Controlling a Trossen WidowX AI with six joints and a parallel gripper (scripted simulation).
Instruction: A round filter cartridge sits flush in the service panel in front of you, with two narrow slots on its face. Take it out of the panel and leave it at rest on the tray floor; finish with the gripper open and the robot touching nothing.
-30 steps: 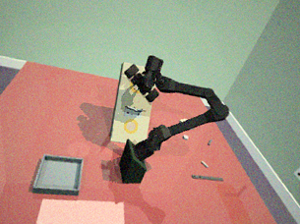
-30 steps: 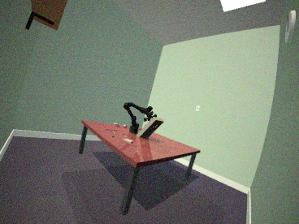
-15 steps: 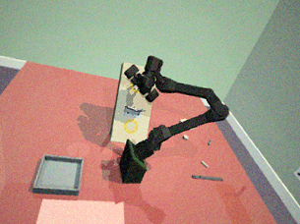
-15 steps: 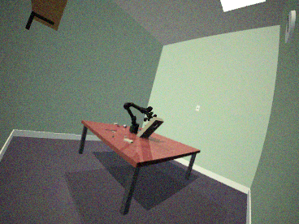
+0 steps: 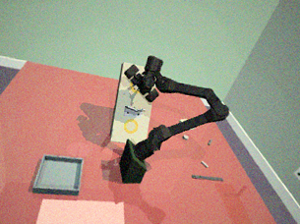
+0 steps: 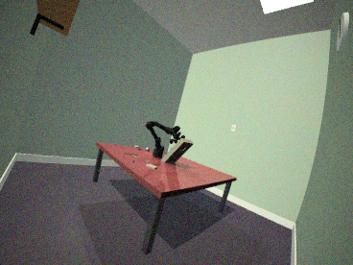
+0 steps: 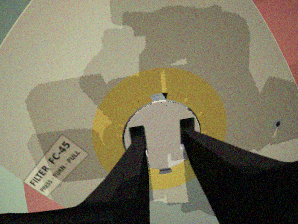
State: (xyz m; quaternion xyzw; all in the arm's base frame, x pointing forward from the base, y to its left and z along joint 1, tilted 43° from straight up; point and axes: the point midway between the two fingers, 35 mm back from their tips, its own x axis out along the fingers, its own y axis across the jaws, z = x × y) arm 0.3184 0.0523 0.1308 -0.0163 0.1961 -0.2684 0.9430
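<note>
Now: gripper tip 1 cm short of the round grey filter cartridge and 1 cm above it. Also, from my gripper tip: tan service panel (3 cm behind, 8 cm below); grey tray (35 cm behind, 34 cm to the left, 23 cm below).
</note>
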